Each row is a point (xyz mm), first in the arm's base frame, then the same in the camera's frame.
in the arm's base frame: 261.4 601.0 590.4
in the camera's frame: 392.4 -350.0 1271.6
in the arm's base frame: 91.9 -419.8 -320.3
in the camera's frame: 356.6 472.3 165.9
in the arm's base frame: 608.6 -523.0 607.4
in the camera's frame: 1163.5 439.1 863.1
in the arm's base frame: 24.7 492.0 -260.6
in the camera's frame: -197.2 -49.1 676.7
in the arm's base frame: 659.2 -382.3 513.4
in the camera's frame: 1004.7 453.4 939.1
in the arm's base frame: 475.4 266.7 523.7
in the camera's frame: 576.0 -0.1 1195.2
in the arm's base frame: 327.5 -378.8 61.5
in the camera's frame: 636.0 434.6 517.3
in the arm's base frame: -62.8 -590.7 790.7
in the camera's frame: 1295.0 -102.9 441.3
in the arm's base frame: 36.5 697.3 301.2
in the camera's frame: 94.2 -416.9 1047.8
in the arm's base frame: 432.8 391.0 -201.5
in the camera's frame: -55.8 265.6 924.2
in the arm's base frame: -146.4 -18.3 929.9
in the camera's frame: 1021.1 -510.2 777.5
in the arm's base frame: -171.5 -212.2 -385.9
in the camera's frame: 151.8 213.5 77.3
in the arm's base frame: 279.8 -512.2 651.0
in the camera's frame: 1164.4 175.0 662.1
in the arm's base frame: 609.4 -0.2 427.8
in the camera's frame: 687.5 273.7 1090.4
